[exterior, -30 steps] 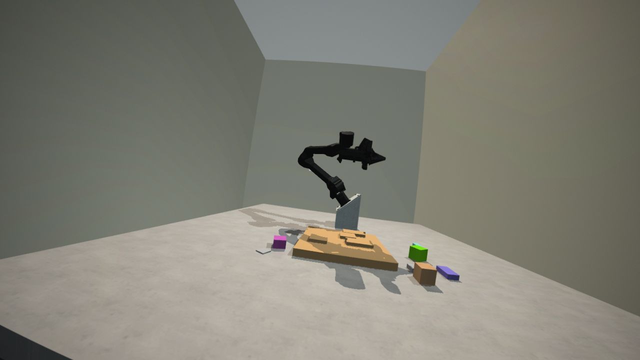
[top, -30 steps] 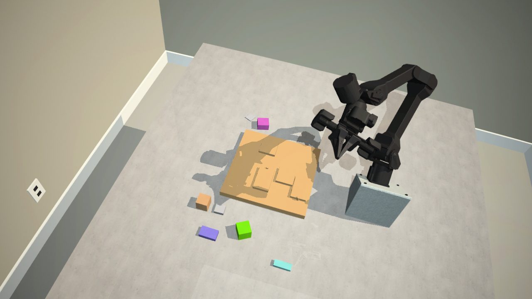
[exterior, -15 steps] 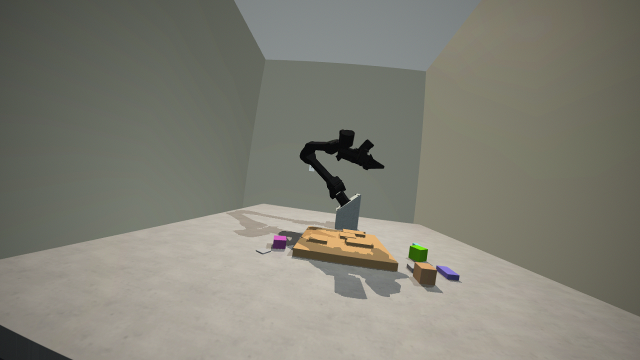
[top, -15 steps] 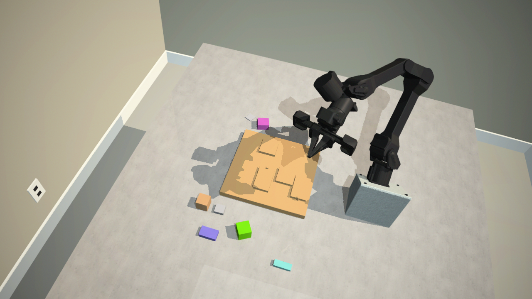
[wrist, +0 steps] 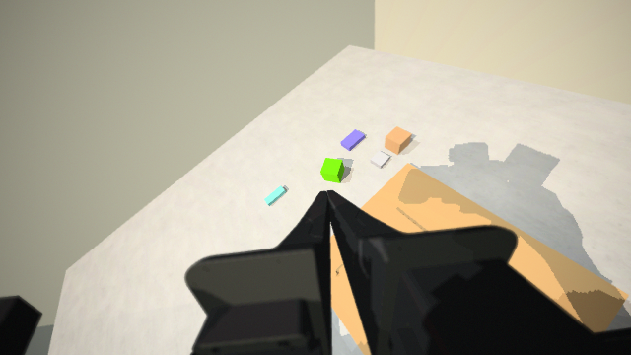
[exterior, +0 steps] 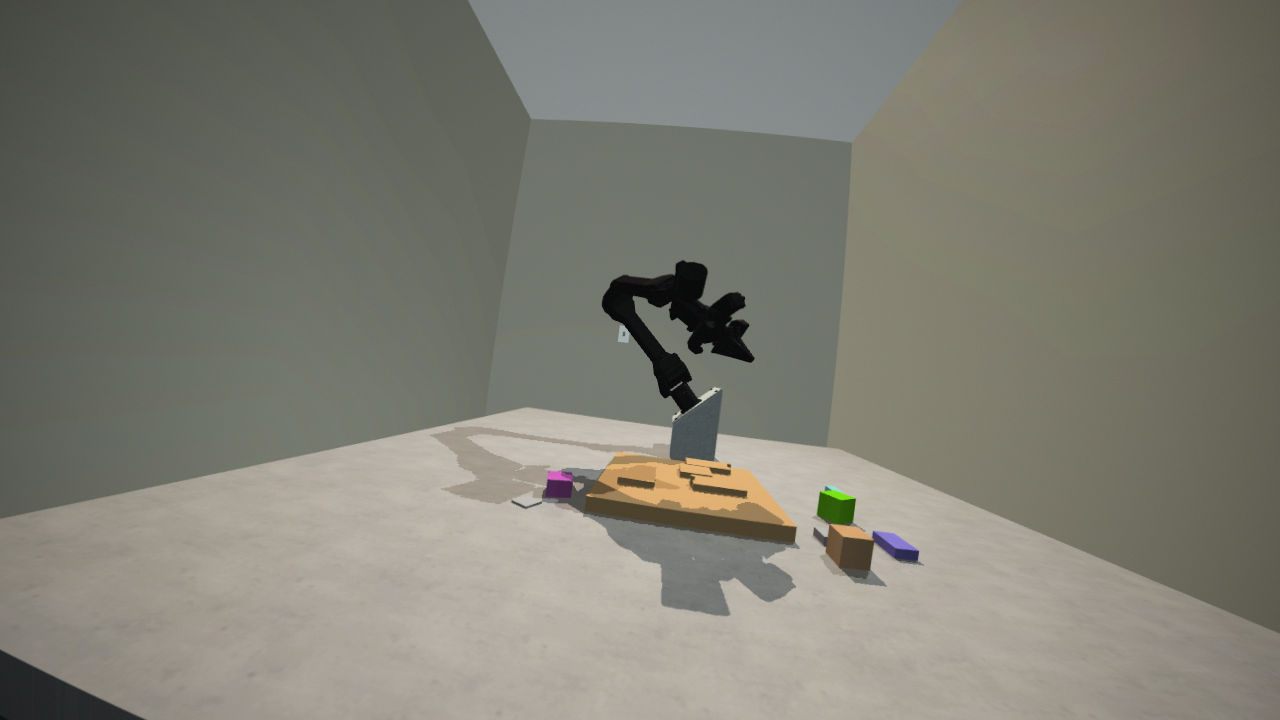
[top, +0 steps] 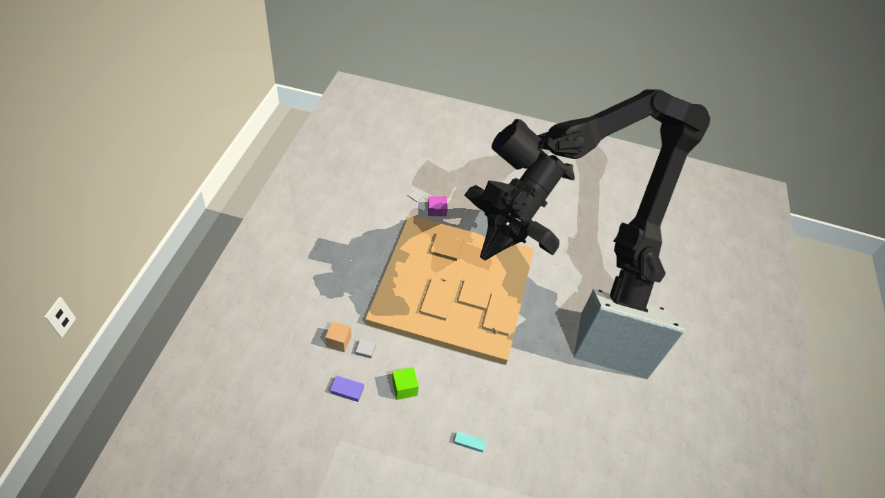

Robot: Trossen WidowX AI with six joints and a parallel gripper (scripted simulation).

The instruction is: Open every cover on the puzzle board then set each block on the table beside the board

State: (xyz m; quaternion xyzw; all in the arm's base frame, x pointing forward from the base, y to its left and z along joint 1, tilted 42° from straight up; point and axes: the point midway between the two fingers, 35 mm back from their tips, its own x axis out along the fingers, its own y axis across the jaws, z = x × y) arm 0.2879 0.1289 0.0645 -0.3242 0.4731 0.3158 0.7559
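The magenta block is 31 cm to the right of my gripper tip, 24 cm below it and 14 cm ahead of it. Also, from my gripper tip: grey block: 25 cm below, 18 cm ahead, 9 cm to the left; then cyan block: 25 cm below, 22 cm to the left, 6 cm behind; then green block: 24 cm below, 15 cm to the left, 9 cm ahead.
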